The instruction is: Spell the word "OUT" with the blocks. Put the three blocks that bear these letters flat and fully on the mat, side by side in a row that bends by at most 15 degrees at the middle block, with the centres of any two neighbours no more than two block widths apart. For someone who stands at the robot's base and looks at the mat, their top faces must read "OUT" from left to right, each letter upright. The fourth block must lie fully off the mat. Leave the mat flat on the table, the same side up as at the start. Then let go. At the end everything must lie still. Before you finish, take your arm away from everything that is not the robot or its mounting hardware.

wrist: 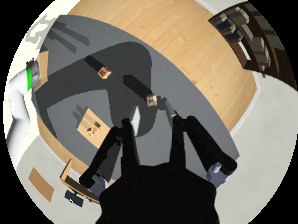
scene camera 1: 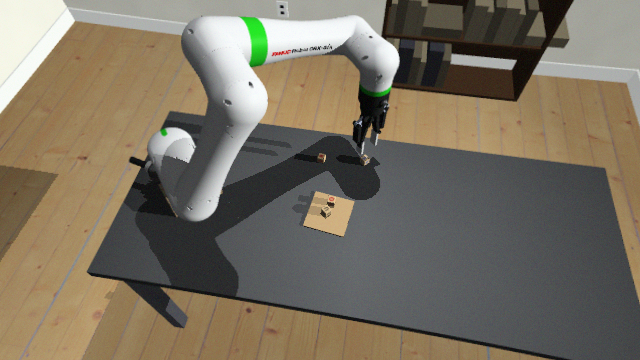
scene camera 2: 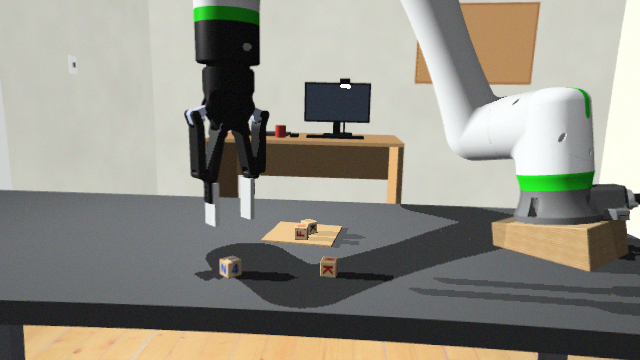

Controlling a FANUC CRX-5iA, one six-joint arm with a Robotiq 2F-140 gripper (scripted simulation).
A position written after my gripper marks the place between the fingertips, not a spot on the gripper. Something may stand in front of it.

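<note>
My gripper point(scene camera 2: 230, 220) is visible, also in the wrist view point(wrist: 152, 109) and in scene camera 1 point(scene camera 1: 366, 147). A tan mat point(scene camera 1: 335, 223) is visible too, and it appears likewise in scene camera 2 point(scene camera 2: 284, 232).
</note>
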